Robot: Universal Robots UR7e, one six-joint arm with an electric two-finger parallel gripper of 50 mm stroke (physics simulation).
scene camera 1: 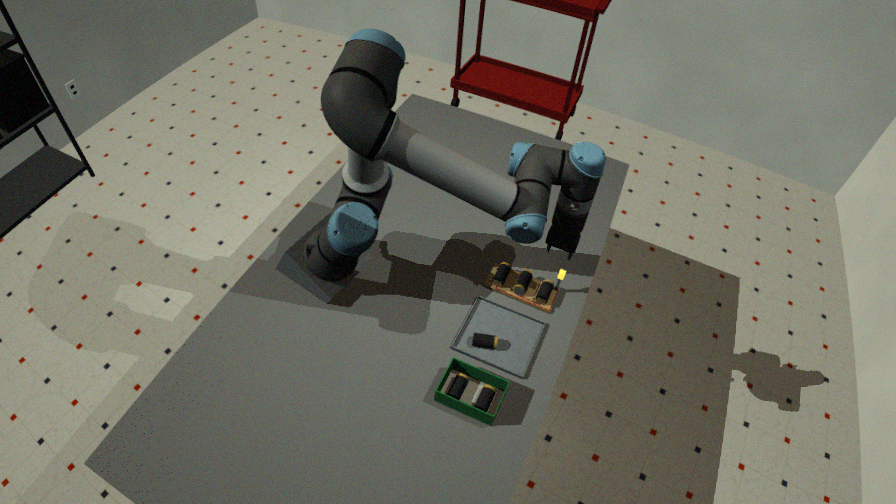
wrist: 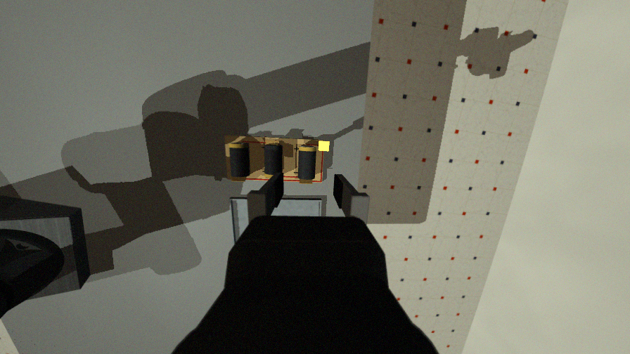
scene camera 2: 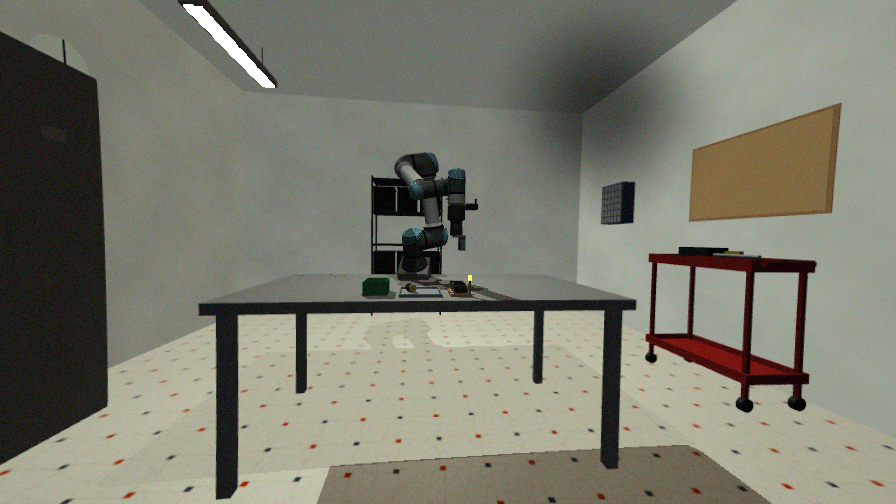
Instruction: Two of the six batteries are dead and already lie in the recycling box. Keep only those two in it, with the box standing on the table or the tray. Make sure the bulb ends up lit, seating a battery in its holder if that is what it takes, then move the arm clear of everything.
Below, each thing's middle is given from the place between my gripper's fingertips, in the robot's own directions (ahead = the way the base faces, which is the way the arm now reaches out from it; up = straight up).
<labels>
The grey tray (scene camera 1: 518,334) lies 190 mm below my hand, 180 mm to the right of it and 50 mm behind it. Round my hand: green recycling box (scene camera 1: 478,378) (370 mm to the right, 170 mm below, 40 mm behind).
</labels>
